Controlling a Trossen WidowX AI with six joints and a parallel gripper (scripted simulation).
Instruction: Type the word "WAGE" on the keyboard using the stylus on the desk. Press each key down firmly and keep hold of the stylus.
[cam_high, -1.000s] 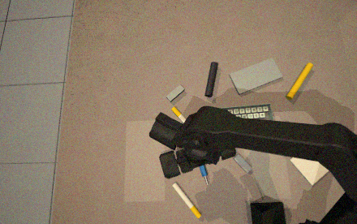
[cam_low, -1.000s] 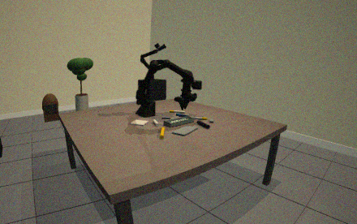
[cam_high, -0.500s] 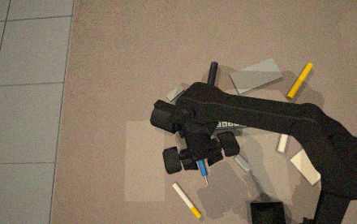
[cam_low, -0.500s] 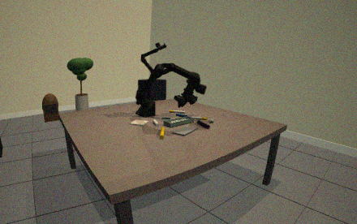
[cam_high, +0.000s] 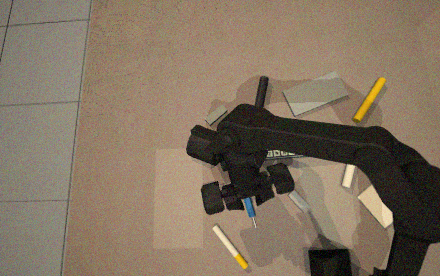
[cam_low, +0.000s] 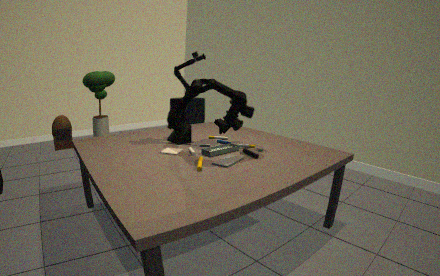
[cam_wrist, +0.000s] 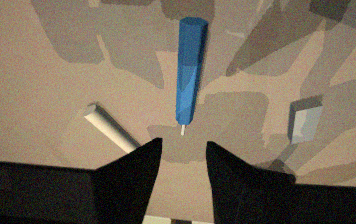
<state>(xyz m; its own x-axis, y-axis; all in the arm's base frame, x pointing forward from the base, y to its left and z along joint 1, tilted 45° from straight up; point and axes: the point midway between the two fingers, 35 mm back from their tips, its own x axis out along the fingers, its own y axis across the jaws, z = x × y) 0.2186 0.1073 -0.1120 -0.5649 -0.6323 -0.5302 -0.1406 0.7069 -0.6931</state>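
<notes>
My gripper tip is 20 mm past the blue stylus and 50 mm above it. The rest, counted from my gripper tip: small grey block: 250 mm ahead, 50 mm to the left, 50 mm below; black cylinder: 280 mm ahead, 80 mm to the right, 50 mm below; grey plate: 270 mm ahead, 230 mm to the right, 50 mm below.
</notes>
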